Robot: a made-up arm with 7 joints.
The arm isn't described. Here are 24 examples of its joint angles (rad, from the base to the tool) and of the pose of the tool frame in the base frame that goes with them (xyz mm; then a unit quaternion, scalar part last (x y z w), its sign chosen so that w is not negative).
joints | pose
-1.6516 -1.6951 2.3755 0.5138 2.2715 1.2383 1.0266 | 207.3 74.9 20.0 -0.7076 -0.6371 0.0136 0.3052
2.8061 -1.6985 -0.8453 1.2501 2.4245 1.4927 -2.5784 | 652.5 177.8 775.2 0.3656 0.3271 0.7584 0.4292
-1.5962 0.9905 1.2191 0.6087 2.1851 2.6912 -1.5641 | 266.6 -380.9 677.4 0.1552 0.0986 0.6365 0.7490
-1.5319 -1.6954 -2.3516 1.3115 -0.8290 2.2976 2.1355 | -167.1 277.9 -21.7 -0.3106 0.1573 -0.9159 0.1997
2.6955 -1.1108 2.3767 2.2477 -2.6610 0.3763 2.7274 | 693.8 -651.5 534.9 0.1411 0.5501 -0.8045 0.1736
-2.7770 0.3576 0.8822 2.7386 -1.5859 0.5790 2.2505 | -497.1 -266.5 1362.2 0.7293 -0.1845 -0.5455 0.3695
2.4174 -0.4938 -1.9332 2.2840 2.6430 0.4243 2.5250 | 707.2 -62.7 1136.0 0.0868 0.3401 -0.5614 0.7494
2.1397 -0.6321 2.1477 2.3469 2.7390 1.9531 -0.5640 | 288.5 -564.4 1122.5 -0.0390 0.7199 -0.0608 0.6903
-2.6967 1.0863 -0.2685 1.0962 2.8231 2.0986 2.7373 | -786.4 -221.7 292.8 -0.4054 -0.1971 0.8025 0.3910
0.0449 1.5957 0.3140 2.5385 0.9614 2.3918 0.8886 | 724.7 202.0 226.1 0.3294 -0.5014 -0.3041 0.7400
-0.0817 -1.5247 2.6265 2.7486 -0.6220 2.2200 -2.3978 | -751.5 313.4 305.8 0.1848 0.8887 0.3796 0.1786
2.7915 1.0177 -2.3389 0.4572 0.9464 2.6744 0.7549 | -196.4 291.1 610.8 0.1649 -0.6109 0.0782 0.7704
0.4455 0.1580 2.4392 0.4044 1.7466 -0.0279 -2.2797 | -231.7 161.2 521.2 -0.8447 -0.3167 0.0773 0.4245
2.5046 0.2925 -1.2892 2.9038 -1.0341 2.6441 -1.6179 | 51.0 211.4 1197.5 -0.7675 0.1850 -0.6080 0.0842
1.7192 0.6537 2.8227 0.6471 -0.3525 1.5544 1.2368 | -139.8 -104.8 641.0 -0.7936 -0.3940 -0.1236 0.4469
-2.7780 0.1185 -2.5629 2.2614 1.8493 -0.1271 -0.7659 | 202.6 265.3 1341.1 -0.0516 0.6681 0.4197 0.6122
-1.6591 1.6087 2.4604 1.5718 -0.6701 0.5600 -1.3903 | 315.1 -652.0 839.0 -0.1179 0.3982 -0.5724 0.7070
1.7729 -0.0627 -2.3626 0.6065 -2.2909 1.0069 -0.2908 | 340.7 -359.2 592.3 0.6757 -0.0695 0.6206 0.3917
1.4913 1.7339 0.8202 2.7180 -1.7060 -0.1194 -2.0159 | -78.0 1019.8 198.8 -0.1654 -0.6686 -0.3065 0.6570
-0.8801 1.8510 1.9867 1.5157 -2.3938 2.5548 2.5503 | 708.2 -354.9 223.1 -0.7522 -0.5676 0.2676 0.2008
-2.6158 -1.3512 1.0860 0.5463 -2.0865 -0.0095 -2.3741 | 180.0 -237.1 564.8 0.8260 0.2458 -0.4824 0.1569
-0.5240 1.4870 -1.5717 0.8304 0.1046 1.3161 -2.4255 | -84.6 -417.1 508.2 0.3762 -0.7832 -0.3734 0.3251
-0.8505 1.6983 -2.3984 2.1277 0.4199 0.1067 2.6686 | 423.1 -915.9 706.3 0.6609 0.2727 -0.5044 0.4842
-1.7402 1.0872 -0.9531 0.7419 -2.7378 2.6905 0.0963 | -520.6 -455.4 567.1 0.5801 0.2757 -0.0852 0.7617
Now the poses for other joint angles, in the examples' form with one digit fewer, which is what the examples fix.
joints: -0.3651 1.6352 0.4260 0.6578 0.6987 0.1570 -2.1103
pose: 157 2 -9 -0.764 0.588 0.260 0.056
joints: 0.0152 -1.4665 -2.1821 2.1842 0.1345 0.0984 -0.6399
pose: -925 -363 224 -0.879 -0.327 0.345 0.033
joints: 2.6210 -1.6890 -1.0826 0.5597 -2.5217 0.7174 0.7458
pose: 308 347 533 -0.472 0.421 -0.084 0.770
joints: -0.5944 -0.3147 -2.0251 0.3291 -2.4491 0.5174 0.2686
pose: -337 -145 406 0.073 -0.820 0.293 0.486
